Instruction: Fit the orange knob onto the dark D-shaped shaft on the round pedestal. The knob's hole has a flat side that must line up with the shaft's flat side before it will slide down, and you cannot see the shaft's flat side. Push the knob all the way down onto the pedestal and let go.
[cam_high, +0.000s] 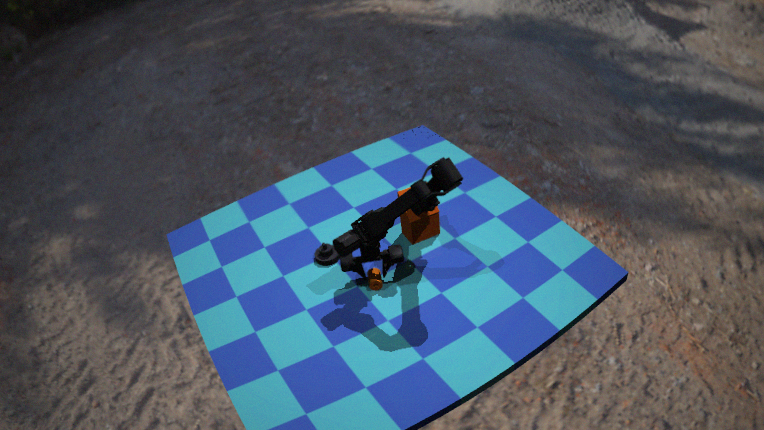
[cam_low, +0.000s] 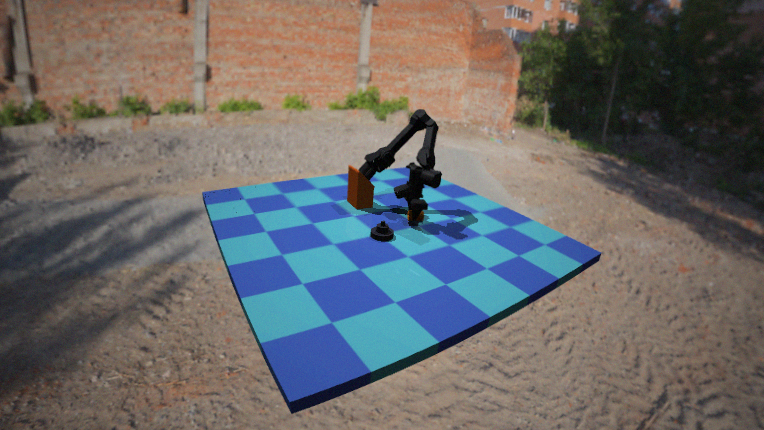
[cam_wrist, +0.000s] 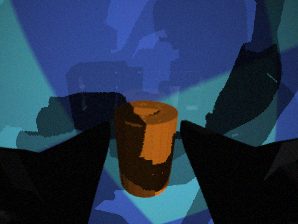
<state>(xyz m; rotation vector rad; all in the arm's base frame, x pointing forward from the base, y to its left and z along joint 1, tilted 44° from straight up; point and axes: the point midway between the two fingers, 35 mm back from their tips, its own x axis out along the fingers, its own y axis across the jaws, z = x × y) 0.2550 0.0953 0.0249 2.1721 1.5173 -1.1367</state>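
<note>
My gripper tip is now 10 mm to the right of the orange knob, 10 mm below it and 10 mm short of it. Round my gripper tip: pedestal 200 mm to the right, 60 mm ahead, 20 mm above.
</note>
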